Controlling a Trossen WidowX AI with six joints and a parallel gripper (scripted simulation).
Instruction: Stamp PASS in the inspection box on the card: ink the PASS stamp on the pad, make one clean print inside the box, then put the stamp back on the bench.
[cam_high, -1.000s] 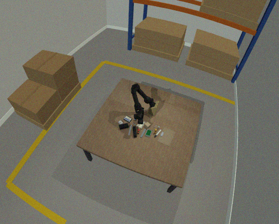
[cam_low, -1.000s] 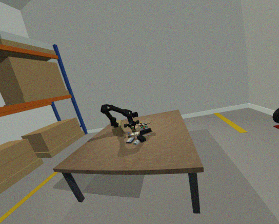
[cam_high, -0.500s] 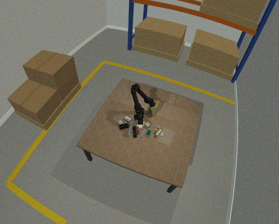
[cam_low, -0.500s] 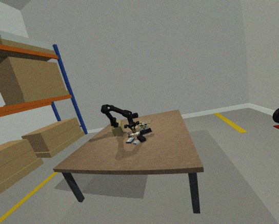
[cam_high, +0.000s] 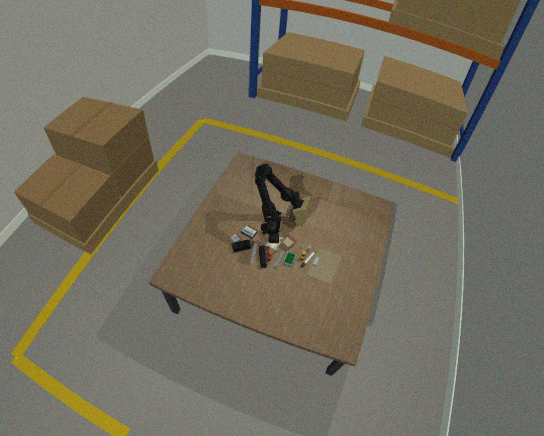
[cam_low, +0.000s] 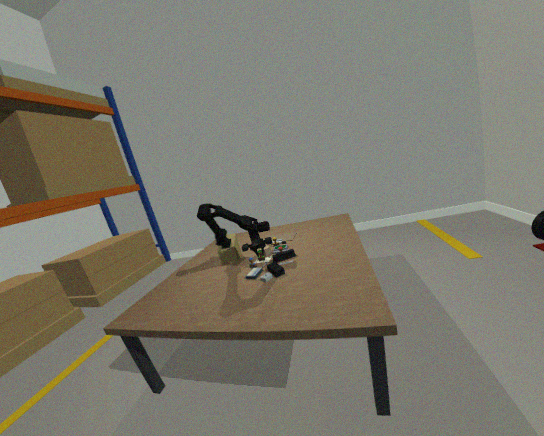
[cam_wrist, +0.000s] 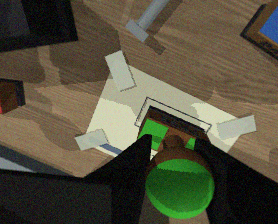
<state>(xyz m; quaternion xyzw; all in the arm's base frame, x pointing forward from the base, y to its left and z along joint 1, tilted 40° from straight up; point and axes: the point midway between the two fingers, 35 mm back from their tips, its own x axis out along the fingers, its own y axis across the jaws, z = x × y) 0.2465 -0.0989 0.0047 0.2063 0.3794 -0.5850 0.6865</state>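
Now: gripper tip right at the green stamp. The rest, counted from my gripper tip: white card 30 mm below, 10 mm to the left; tan block 100 mm to the left, 10 mm below; red stamp 130 mm ahead, 20 mm to the left, 10 mm below.
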